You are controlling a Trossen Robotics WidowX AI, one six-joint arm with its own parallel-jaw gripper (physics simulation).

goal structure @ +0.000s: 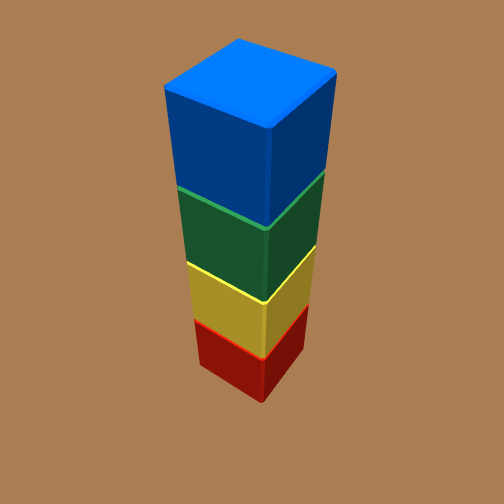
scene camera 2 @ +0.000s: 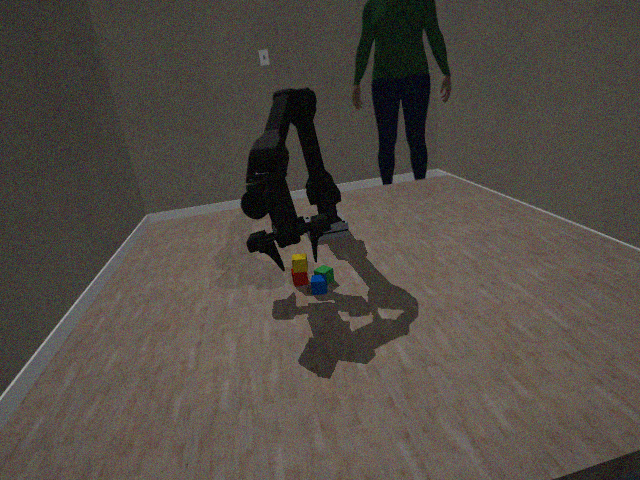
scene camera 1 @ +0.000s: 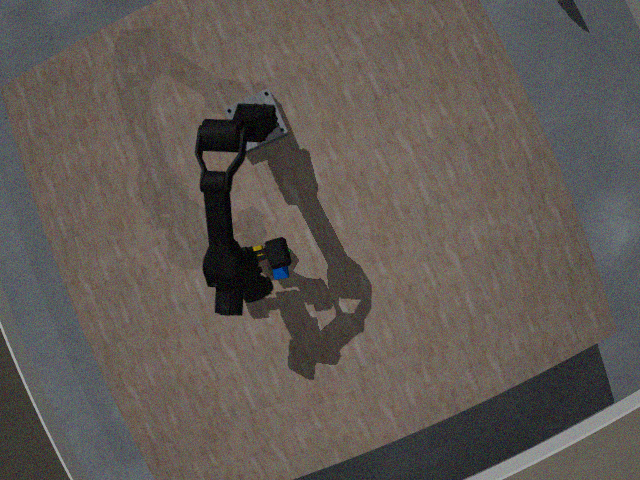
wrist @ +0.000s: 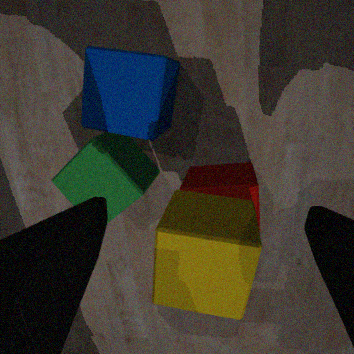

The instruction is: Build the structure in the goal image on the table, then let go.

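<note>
A yellow cube (scene camera 1: 257, 249) (scene camera 2: 299, 262) (wrist: 204, 270) rests on top of a red cube (scene camera 2: 299, 277) (wrist: 222, 176), which stands on the table. A blue cube (scene camera 1: 280, 272) (scene camera 2: 318, 285) (wrist: 125, 92) and a green cube (scene camera 2: 324, 273) (wrist: 100, 175) stand close together beside this stack, the green one turned at an angle to the others. My gripper (scene camera 2: 299, 265) (wrist: 208, 213) is open, with its fingers apart on either side of the yellow cube and not touching it. In the scene camera 1 view the arm hides most of the stack and the green cube.
The wooden table top (scene camera 1: 439, 206) (scene camera 2: 180, 387) carries the arm's base plate (scene camera 1: 266, 142) (scene camera 2: 338, 228). The arm's shadow falls across the table beside the cubes. A person in a green top (scene camera 2: 400, 46) stands at the back.
</note>
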